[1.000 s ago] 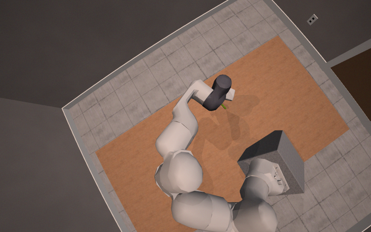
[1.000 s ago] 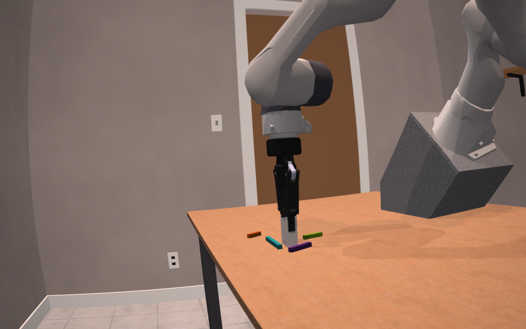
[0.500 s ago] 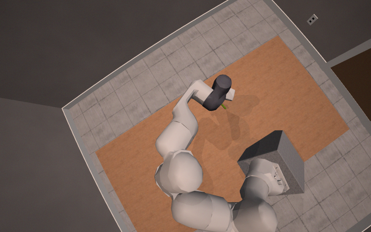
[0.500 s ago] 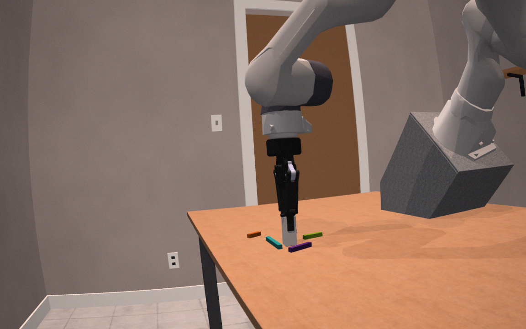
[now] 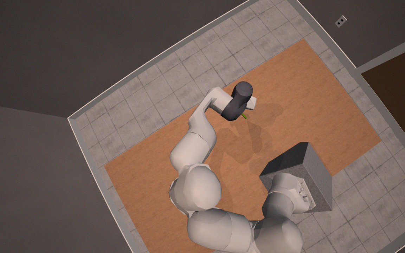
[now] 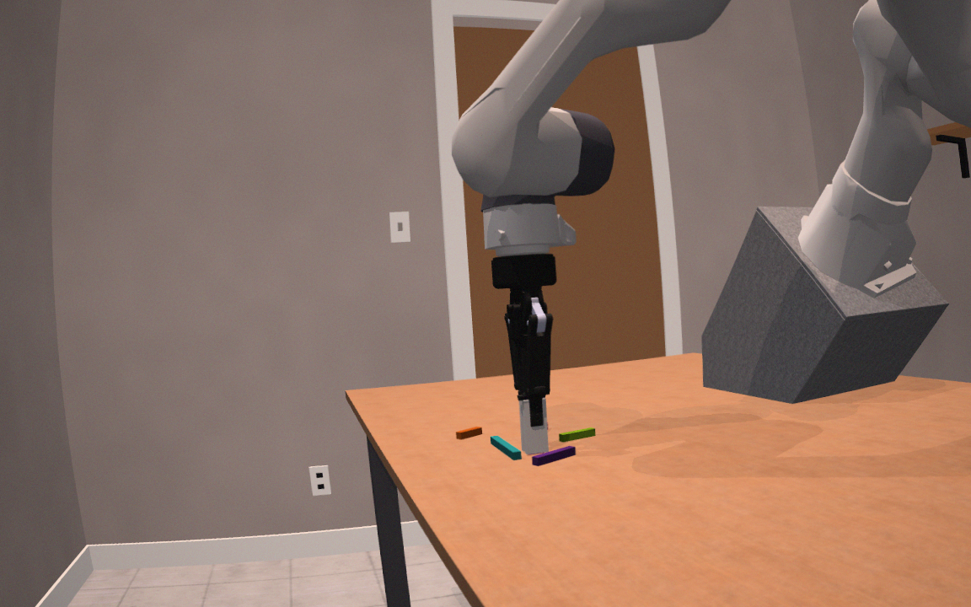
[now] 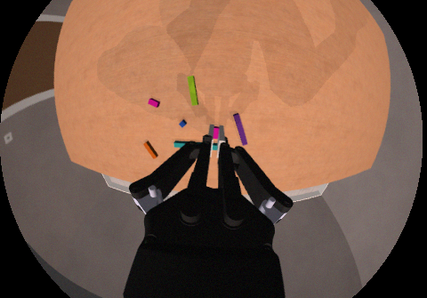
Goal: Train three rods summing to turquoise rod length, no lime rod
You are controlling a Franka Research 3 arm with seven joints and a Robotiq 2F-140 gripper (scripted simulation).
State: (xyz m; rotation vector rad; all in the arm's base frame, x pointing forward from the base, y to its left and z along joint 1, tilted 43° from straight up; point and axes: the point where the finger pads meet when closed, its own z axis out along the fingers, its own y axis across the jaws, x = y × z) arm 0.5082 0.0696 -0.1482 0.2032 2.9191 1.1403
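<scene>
The turquoise rod is 30 mm to the right of my hand, 30 mm below it and 30 mm ahead of it. The rest, counted from my hand: lime rod (80 mm behind, 40 mm to the right, 30 mm below); then blue cube (60 mm to the right, 30 mm below, 20 mm behind); then purple rod (40 mm to the left, 30 mm below, 10 mm behind).
</scene>
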